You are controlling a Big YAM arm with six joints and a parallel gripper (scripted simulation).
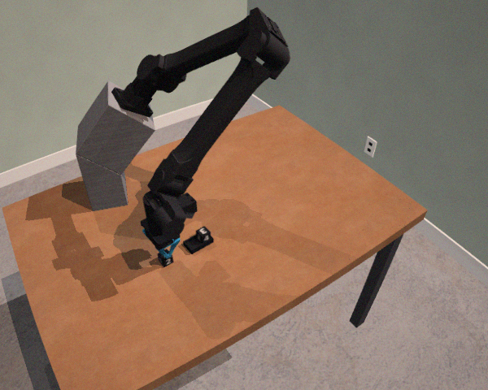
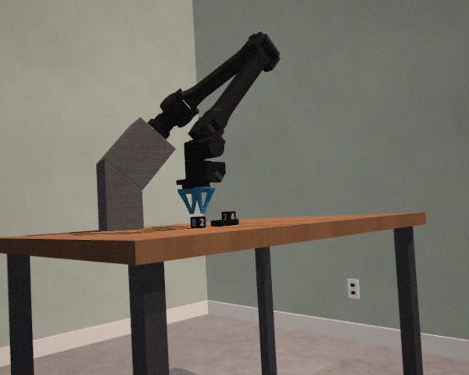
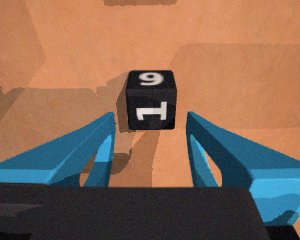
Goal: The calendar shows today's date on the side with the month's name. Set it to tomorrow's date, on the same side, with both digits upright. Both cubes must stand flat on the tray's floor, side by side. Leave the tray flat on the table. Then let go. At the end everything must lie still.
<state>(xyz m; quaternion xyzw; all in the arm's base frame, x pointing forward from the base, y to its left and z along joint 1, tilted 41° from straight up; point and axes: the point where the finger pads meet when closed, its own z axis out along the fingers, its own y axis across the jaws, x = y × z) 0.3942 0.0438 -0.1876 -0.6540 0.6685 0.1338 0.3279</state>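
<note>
Right now the black tray is 1 cm behind my hand, 11 cm to the left of it and 4 cm below it.
</note>
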